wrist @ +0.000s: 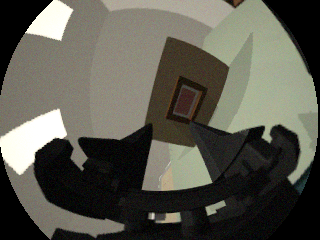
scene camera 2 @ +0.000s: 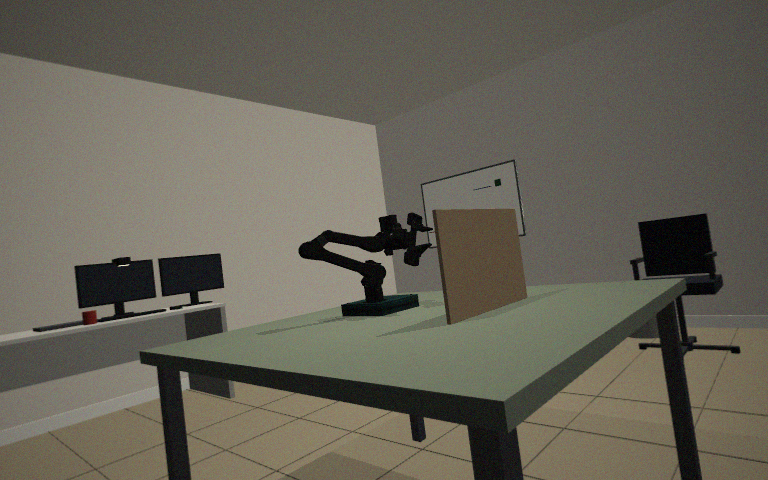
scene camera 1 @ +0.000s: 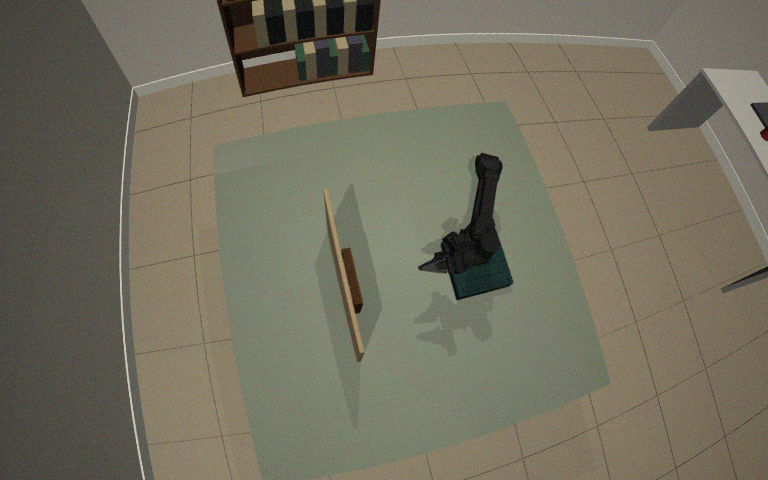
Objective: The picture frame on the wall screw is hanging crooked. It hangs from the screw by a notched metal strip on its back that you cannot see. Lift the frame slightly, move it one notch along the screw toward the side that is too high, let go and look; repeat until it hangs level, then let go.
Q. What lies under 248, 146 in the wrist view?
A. The gripper.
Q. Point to a tan wall board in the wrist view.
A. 179, 59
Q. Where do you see a brown picture frame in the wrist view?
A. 187, 97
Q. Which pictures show the gripper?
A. The wrist view, scene camera 2 and scene camera 1: all of them.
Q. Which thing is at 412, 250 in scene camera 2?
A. The gripper.
